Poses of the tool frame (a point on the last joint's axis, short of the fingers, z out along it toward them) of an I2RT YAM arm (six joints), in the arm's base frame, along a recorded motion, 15 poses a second.
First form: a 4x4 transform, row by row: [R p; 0 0 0 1], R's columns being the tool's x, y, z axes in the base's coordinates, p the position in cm. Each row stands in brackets.
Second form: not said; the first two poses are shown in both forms.
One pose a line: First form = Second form
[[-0.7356 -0.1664 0.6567 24.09], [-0.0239 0.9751 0.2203 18.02], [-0.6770 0.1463 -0.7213 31.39], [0 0 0 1]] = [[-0.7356 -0.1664 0.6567 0.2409], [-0.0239 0.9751 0.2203 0.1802], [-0.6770 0.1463 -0.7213 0.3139], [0 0 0 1]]
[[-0.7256 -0.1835 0.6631 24.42], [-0.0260 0.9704 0.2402 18.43], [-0.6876 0.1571 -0.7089 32.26], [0 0 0 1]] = [[-0.7256 -0.1835 0.6631 0.2442], [-0.0260 0.9704 0.2402 0.1843], [-0.6876 0.1571 -0.7089 0.3226], [0 0 0 1]]
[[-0.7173 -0.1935 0.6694 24.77], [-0.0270 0.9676 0.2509 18.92], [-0.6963 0.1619 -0.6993 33.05], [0 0 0 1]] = [[-0.7173 -0.1935 0.6694 0.2477], [-0.0270 0.9676 0.2509 0.1892], [-0.6963 0.1619 -0.6993 0.3305], [0 0 0 1]]
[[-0.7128 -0.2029 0.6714 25.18], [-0.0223 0.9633 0.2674 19.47], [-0.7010 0.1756 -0.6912 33.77], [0 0 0 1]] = [[-0.7128 -0.2029 0.6714 0.2518], [-0.0223 0.9633 0.2674 0.1947], [-0.7010 0.1756 -0.6912 0.3377], [0 0 0 1]]
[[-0.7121 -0.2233 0.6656 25.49], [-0.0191 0.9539 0.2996 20.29], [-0.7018 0.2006 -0.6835 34.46], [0 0 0 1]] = [[-0.7121 -0.2233 0.6656 0.2549], [-0.0191 0.9539 0.2996 0.2029], [-0.7018 0.2006 -0.6835 0.3446], [0 0 0 1]]
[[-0.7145 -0.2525 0.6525 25.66], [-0.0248 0.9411 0.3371 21.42], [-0.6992 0.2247 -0.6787 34.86], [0 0 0 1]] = [[-0.7145 -0.2525 0.6525 0.2566], [-0.0248 0.9411 0.3371 0.2142], [-0.6992 0.2247 -0.6787 0.3486], [0 0 0 1]]
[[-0.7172 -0.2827 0.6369 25.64], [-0.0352 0.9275 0.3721 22.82], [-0.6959 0.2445 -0.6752 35.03], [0 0 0 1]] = [[-0.7172 -0.2827 0.6369 0.2564], [-0.0352 0.9275 0.3721 0.2282], [-0.6959 0.2445 -0.6752 0.3503], [0 0 0 1]]
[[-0.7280 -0.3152 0.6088 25.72], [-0.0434 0.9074 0.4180 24.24], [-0.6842 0.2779 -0.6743 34.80], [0 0 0 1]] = [[-0.7280 -0.3152 0.6088 0.2572], [-0.0434 0.9074 0.4180 0.2424], [-0.6842 0.2779 -0.6743 0.3480], [0 0 0 1]]
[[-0.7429 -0.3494 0.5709 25.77], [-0.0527 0.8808 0.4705 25.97], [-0.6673 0.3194 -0.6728 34.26], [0 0 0 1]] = [[-0.7429 -0.3494 0.5709 0.2577], [-0.0527 0.8808 0.4705 0.2597], [-0.6673 0.3194 -0.6728 0.3426], [0 0 0 1]]
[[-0.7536 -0.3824 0.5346 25.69], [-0.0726 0.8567 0.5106 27.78], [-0.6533 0.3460 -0.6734 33.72], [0 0 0 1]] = [[-0.7536 -0.3824 0.5346 0.2569], [-0.0726 0.8567 0.5106 0.2778], [-0.6533 0.3460 -0.6734 0.3372], [0 0 0 1]]
